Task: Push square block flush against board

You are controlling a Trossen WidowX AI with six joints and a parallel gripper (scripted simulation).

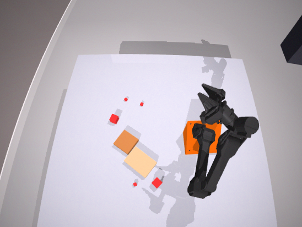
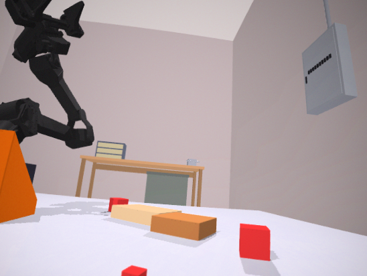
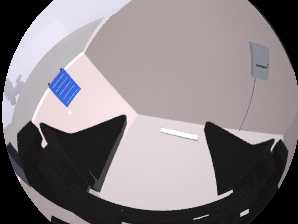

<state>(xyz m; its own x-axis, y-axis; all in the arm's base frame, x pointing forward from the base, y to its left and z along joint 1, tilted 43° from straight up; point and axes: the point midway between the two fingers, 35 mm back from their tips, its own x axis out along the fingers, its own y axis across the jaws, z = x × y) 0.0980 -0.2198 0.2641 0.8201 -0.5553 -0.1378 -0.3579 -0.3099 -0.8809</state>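
Now: the board 210 mm ahead of my gripper tip, 180 mm to the left of it and 480 mm below it. Round my gripper tip: square block: 310 mm ahead, 80 mm to the left, 480 mm below.
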